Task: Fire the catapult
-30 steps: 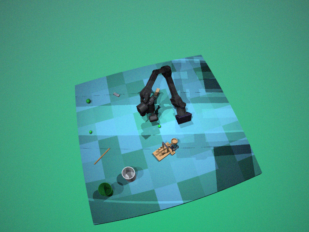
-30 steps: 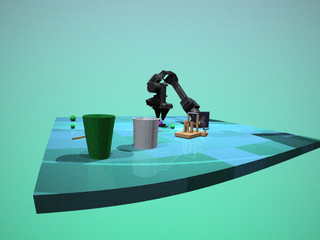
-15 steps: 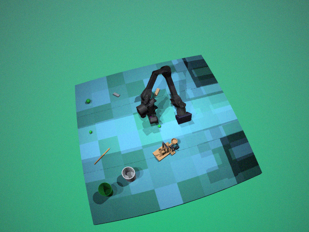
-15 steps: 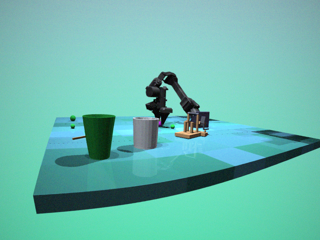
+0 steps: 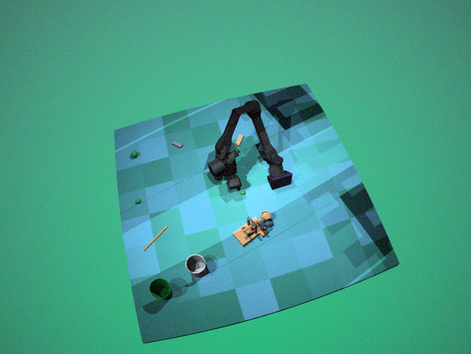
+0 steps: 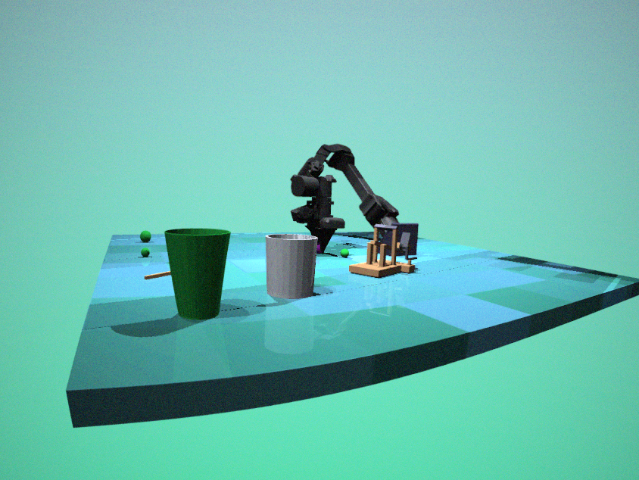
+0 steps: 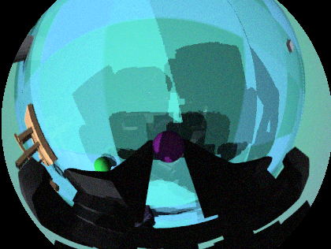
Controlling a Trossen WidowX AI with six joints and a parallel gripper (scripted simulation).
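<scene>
Right now the wooden catapult is 60 mm behind my gripper tip, 290 mm to the left of it and 40 mm above it. Round my gripper tip: purple ball: 10 mm above; then tan block: 100 mm behind, 240 mm to the right; then grey block: 250 mm ahead, 310 mm to the right.
</scene>
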